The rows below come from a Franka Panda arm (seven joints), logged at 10 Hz.
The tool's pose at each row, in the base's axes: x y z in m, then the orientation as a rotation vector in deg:
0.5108 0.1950 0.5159 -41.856 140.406 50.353
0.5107 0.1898 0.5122 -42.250 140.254 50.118
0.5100 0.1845 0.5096 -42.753 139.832 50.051
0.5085 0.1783 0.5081 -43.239 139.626 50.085
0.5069 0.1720 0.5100 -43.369 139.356 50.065
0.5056 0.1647 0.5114 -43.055 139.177 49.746
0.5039 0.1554 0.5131 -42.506 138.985 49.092
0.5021 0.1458 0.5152 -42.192 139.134 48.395
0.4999 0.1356 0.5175 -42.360 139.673 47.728
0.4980 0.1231 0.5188 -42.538 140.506 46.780
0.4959 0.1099 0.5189 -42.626 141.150 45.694
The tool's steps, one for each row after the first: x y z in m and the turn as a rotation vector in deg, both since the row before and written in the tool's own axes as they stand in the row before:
0.0038 -0.0050 -0.0009 0.078 0.029 -0.347
0.0037 -0.0042 -0.0019 -0.072 -0.141 -0.486
0.0041 -0.0038 -0.0035 -0.137 0.041 -0.356
0.0023 -0.0023 -0.0060 -0.020 -0.172 -0.198
0.0027 -0.0033 -0.0062 0.297 -0.305 0.017
0.0035 -0.0043 -0.0079 0.590 -0.433 0.061
0.0033 -0.0043 -0.0084 0.573 -0.040 0.068
0.0037 -0.0045 -0.0090 0.445 0.505 -0.029
0.0049 -0.0067 -0.0096 0.643 0.754 0.025
0.0061 -0.0077 -0.0091 0.756 0.554 -0.035

